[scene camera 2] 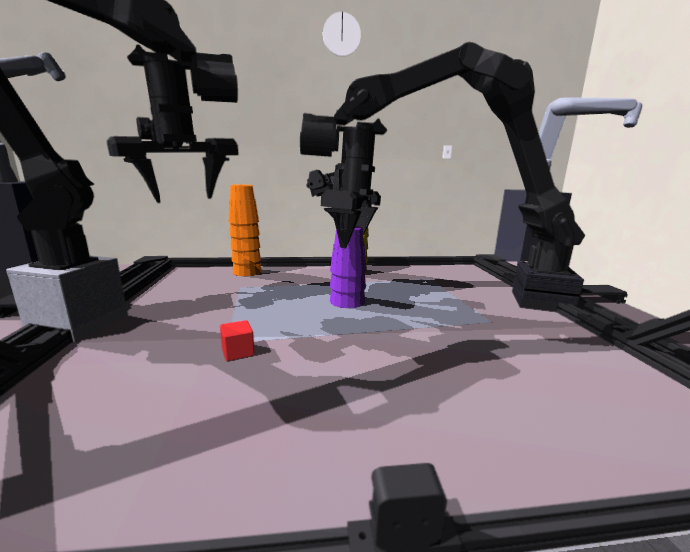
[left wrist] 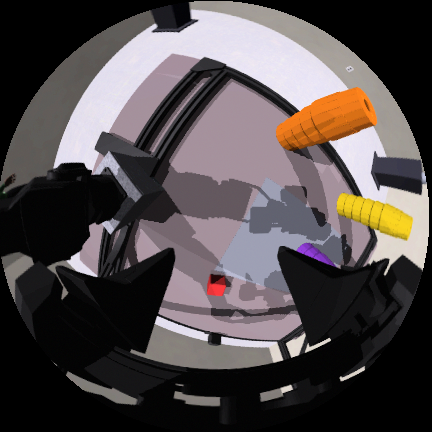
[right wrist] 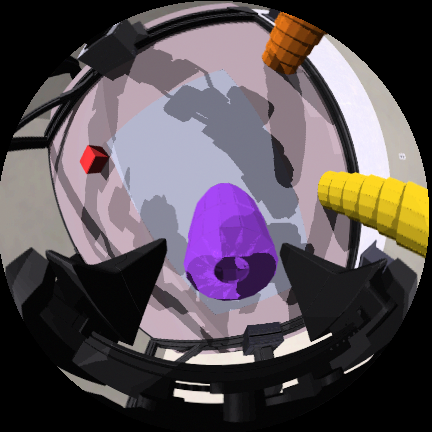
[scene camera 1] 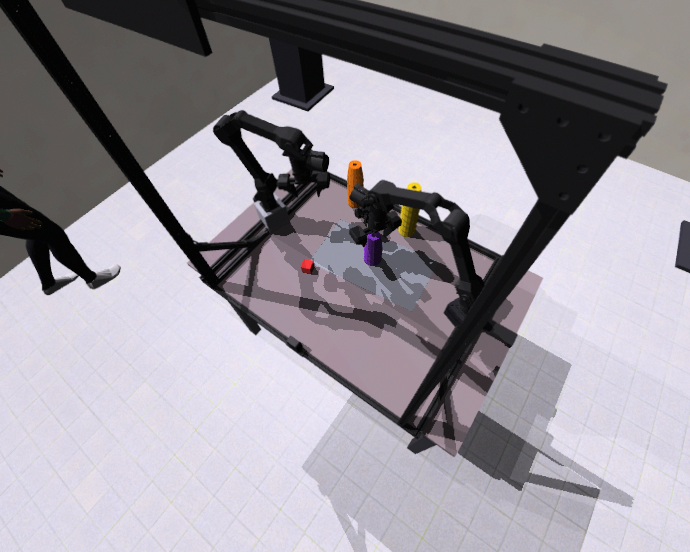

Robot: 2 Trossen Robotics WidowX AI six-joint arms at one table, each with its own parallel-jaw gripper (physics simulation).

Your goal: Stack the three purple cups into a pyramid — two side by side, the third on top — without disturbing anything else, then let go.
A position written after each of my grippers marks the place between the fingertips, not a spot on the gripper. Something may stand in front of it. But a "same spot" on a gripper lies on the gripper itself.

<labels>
My left gripper shows in scene camera 2 [185, 200], in the left wrist view and in scene camera 1; in the right wrist view it is out of frame. The same spot on a blue-grey mat: [right wrist: 204, 132] is [scene camera 2: 290, 299]. One and the same spot on my left gripper: [scene camera 1: 291, 188] is [left wrist: 140, 342].
</labels>
